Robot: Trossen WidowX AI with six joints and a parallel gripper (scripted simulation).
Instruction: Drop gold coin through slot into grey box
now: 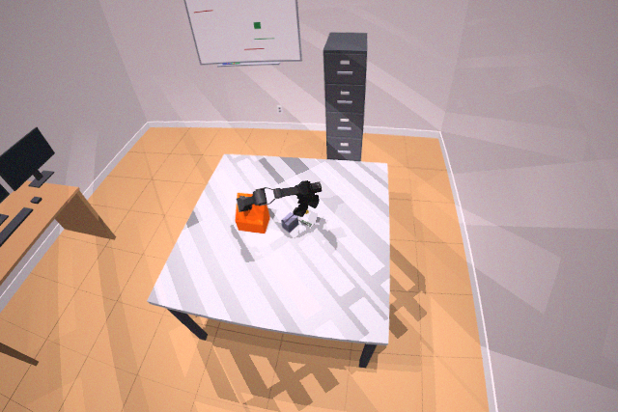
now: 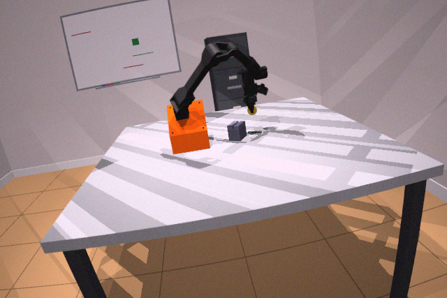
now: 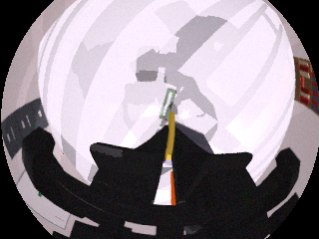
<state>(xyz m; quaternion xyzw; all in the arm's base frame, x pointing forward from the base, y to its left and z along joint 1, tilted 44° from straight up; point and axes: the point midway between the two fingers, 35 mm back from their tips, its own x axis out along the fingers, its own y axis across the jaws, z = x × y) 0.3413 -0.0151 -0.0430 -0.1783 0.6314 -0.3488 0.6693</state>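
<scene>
The gold coin lies 1 cm above my gripper tip.
</scene>
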